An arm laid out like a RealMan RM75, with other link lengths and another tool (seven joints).
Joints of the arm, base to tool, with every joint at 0 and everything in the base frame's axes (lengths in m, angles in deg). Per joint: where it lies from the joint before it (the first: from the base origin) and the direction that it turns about. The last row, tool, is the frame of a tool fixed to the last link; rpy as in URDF.
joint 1: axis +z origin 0 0 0.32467
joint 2: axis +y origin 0 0 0
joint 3: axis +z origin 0 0 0.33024
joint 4: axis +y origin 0 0 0
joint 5: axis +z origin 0 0 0.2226
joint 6: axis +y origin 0 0 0
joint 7: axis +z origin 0 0 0.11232
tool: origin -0.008 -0.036 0.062 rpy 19.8 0 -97.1
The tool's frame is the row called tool.
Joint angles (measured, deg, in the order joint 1, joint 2, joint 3, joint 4, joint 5, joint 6, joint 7), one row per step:
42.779, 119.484, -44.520, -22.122, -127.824, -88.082, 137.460
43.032, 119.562, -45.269, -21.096, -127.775, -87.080, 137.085
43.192, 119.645, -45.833, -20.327, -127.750, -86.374, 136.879
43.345, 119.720, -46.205, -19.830, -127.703, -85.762, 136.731
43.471, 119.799, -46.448, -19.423, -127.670, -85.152, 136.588
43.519, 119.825, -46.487, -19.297, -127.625, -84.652, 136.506
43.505, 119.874, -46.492, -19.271, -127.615, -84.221, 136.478
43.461, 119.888, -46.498, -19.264, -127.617, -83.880, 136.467
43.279, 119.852, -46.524, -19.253, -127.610, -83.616, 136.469
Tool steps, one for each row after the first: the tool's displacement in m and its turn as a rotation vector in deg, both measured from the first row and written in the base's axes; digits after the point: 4 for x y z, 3 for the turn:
0.0009, -0.0015, -0.0046, -0.350, -0.598, 0.119
0.0017, -0.0032, -0.0081, -0.694, -1.030, 0.125
0.0020, -0.0037, -0.0106, -0.791, -1.366, 0.158
0.0024, -0.0038, -0.0127, -0.754, -1.660, 0.157
0.0028, -0.0029, -0.0134, -0.444, -1.875, 0.109
0.0034, -0.0022, -0.0139, -0.144, -2.071, 0.017
0.0043, -0.0017, -0.0140, 0.110, -2.257, -0.088
0.0062, -0.0019, -0.0138, 0.320, -2.441, -0.322

